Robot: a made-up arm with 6 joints.
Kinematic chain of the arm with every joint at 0, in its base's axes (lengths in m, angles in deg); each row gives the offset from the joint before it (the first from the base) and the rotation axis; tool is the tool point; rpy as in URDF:
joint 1: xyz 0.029 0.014 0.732 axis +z
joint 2: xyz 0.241 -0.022 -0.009 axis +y
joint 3: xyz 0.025 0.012 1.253 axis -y
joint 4: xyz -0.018 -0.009 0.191 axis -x
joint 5: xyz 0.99 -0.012 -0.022 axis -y
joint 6: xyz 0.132 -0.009 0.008 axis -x
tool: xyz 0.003 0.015 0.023 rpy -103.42 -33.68 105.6
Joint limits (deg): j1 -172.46..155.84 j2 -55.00..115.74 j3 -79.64..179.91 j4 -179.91..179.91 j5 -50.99..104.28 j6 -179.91..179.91
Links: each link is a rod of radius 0.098 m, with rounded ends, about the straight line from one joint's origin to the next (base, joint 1, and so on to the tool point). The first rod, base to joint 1, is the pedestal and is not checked.
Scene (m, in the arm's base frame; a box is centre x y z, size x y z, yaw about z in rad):
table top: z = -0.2
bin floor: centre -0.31 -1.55 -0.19 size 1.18 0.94 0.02 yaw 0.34
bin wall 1: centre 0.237 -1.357 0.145 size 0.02 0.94 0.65 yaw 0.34
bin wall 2: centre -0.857 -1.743 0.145 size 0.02 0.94 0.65 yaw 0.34
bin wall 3: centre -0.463 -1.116 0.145 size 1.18 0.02 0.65 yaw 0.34
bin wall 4: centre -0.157 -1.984 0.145 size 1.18 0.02 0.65 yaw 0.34
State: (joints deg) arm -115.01 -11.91 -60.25 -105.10 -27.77 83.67
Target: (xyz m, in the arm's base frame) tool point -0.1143 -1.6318 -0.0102
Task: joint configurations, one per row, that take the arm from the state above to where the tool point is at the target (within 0.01 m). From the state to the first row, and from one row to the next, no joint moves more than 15 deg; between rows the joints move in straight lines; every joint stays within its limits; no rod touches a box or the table.
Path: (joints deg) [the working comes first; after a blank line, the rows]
Joints at the target: -97.05 72.12 -18.53 -109.11 -25.93 82.82
Straight joint move there: clear.

1: -112.02 2.10 -53.30 -105.77 -27.46 83.53
2: -109.02 16.10 -46.34 -106.44 -27.16 83.39
3: -106.03 30.11 -39.39 -107.11 -26.85 83.24
4: -103.04 44.11 -32.44 -107.78 -26.55 83.10
5: -100.04 58.12 -25.48 -108.44 -26.24 82.96
6: -97.05 72.12 -18.53 -109.11 -25.93 82.82

